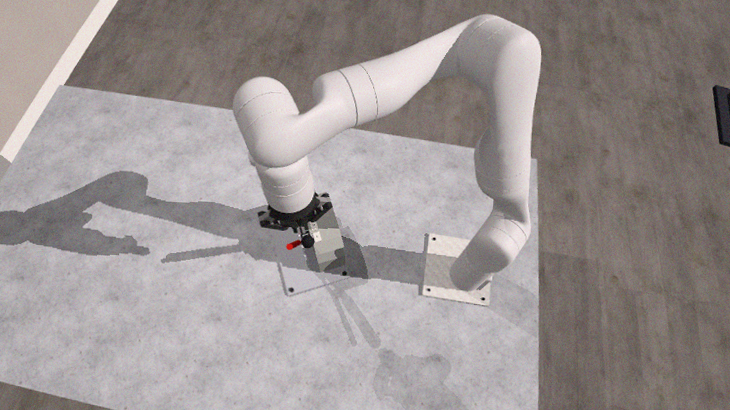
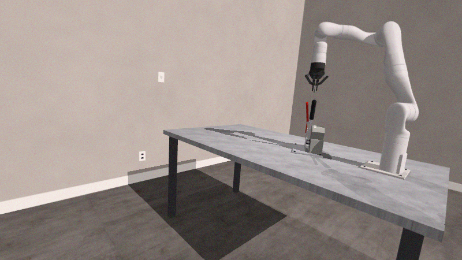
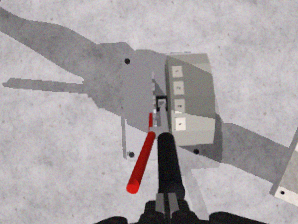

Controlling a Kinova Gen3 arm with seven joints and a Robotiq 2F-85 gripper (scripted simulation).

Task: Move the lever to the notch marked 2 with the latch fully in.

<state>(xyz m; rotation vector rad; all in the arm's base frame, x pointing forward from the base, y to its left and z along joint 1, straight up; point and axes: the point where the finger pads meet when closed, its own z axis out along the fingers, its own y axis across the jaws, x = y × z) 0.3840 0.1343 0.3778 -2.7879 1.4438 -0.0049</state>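
My gripper is now 40 mm short of the red bar, 30 mm to the left of it and 200 mm above it.
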